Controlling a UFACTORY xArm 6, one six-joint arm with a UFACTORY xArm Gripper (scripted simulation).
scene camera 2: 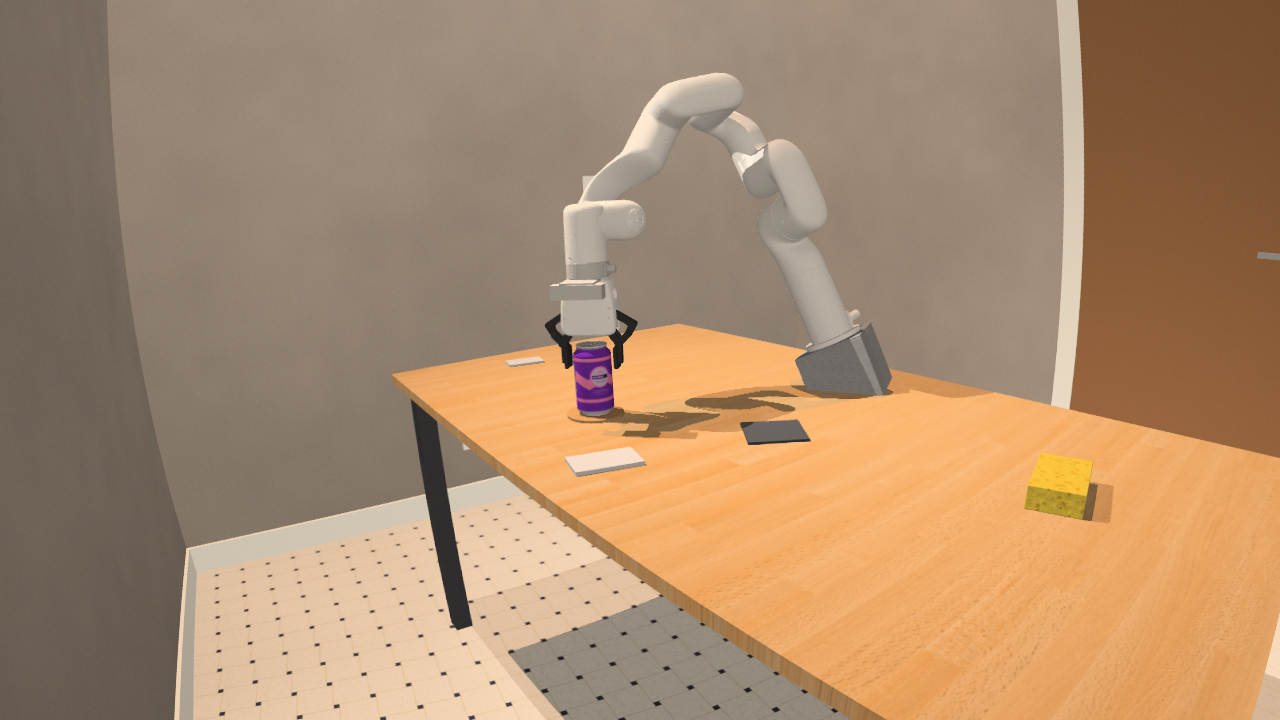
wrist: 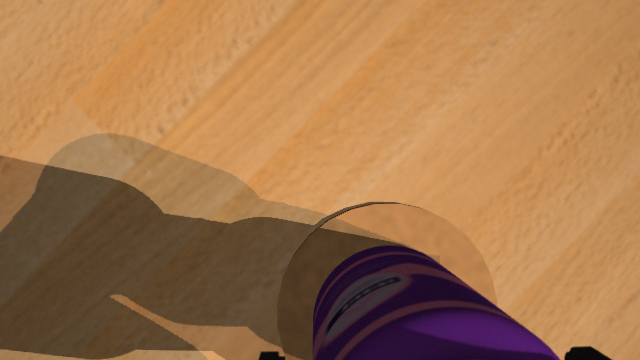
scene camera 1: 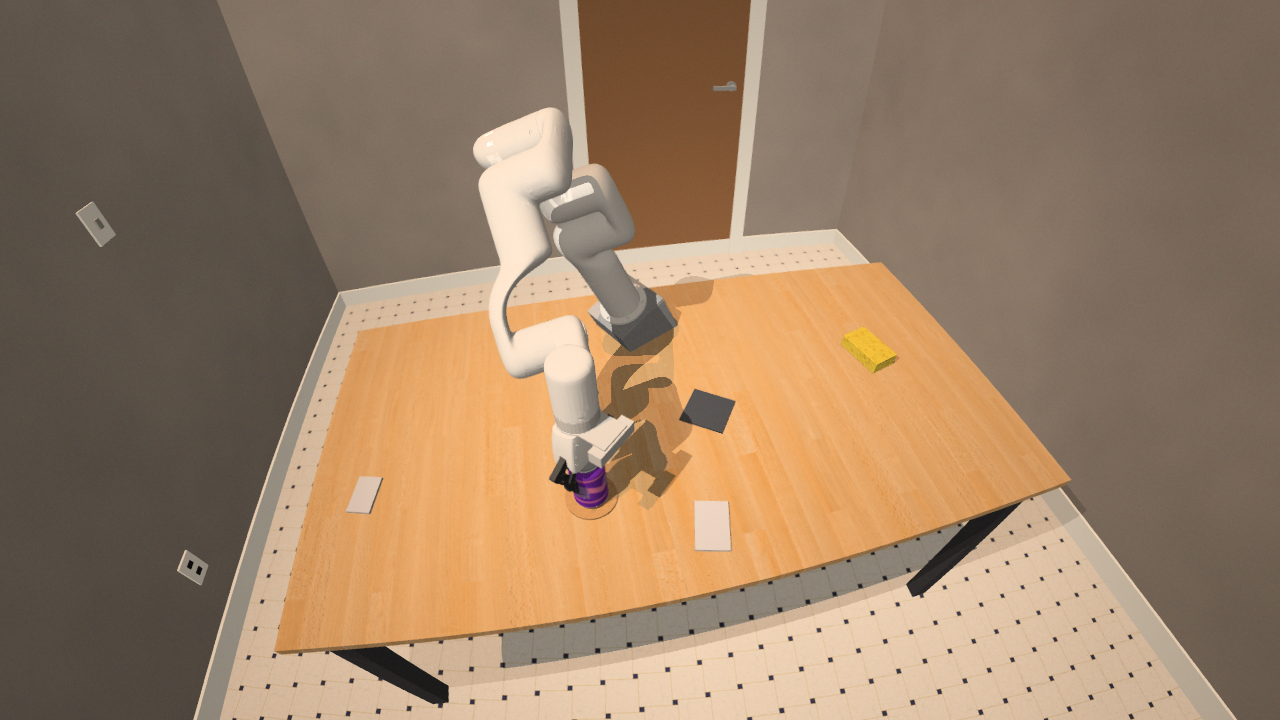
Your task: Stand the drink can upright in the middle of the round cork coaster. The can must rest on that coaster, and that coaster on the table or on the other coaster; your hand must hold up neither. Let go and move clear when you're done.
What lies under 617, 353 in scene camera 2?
My gripper.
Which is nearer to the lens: the yellow sponge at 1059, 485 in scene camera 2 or the dark square coaster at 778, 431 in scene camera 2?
The yellow sponge.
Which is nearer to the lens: the purple drink can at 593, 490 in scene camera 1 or the yellow sponge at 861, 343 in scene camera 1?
The purple drink can.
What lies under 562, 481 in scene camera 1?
My gripper.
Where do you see a dark square coaster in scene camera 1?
703, 409
